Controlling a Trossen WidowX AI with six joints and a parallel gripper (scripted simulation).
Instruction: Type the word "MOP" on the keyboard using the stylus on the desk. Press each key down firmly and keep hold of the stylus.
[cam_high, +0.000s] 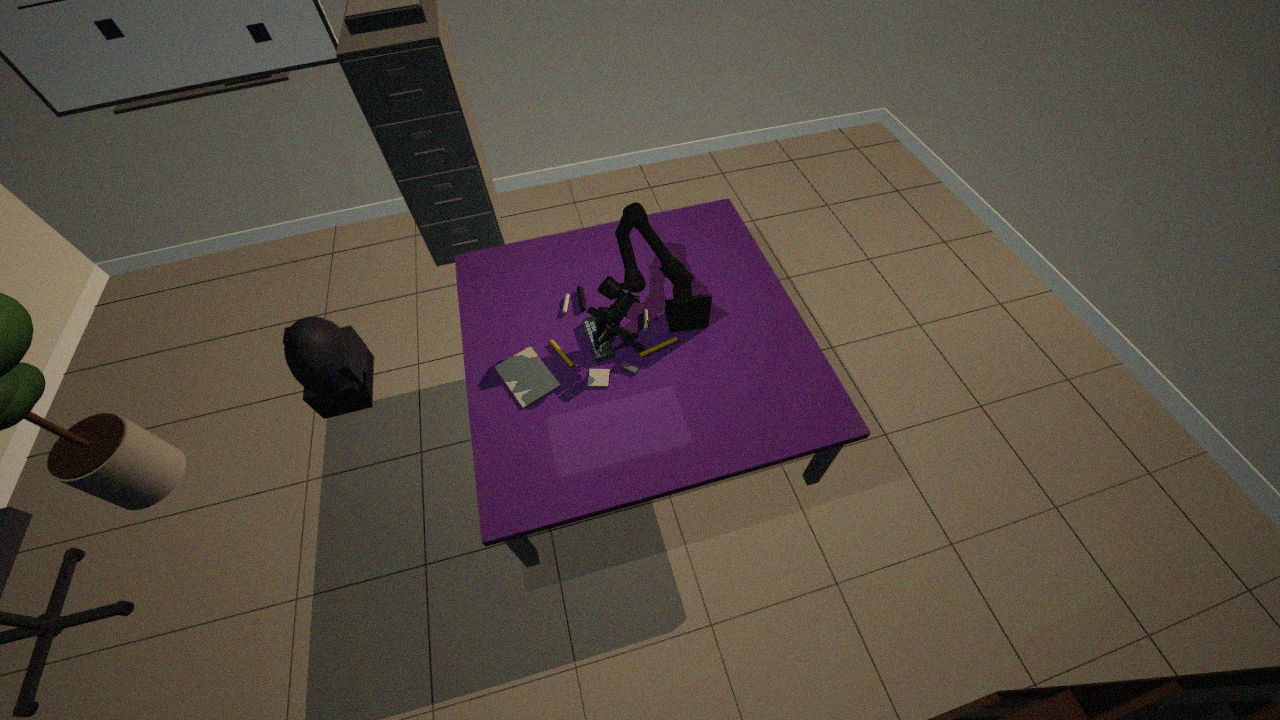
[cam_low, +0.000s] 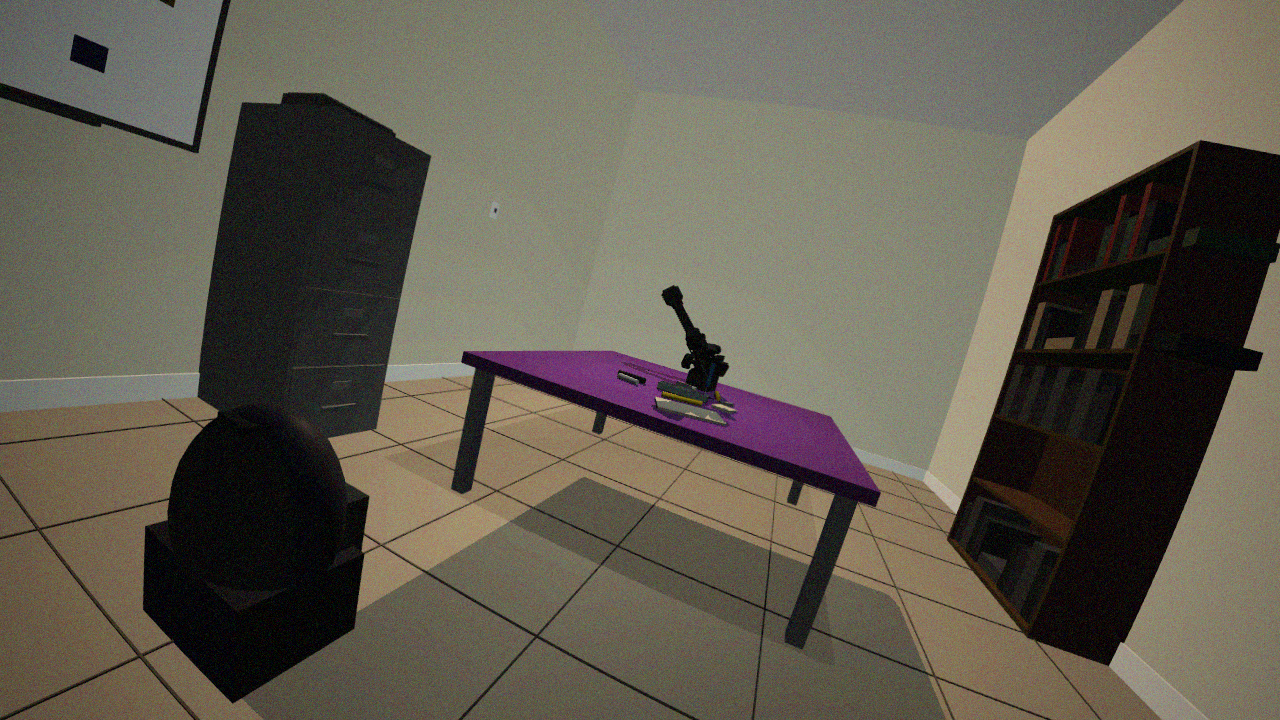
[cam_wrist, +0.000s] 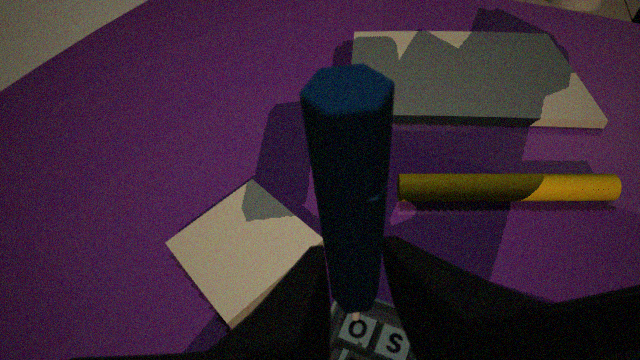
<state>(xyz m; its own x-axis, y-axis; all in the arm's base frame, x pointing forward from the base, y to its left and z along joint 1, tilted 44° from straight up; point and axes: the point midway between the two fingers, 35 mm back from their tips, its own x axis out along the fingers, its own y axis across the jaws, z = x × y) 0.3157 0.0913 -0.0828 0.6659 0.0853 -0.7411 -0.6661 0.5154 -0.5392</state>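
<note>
My gripper tip is 90 mm to the right of the white pad, 90 mm above it and 10 mm short of it. From my gripper tip the other things lie so: pale stylus tip (50 mm below); dark blue stylus (20 mm below).
</note>
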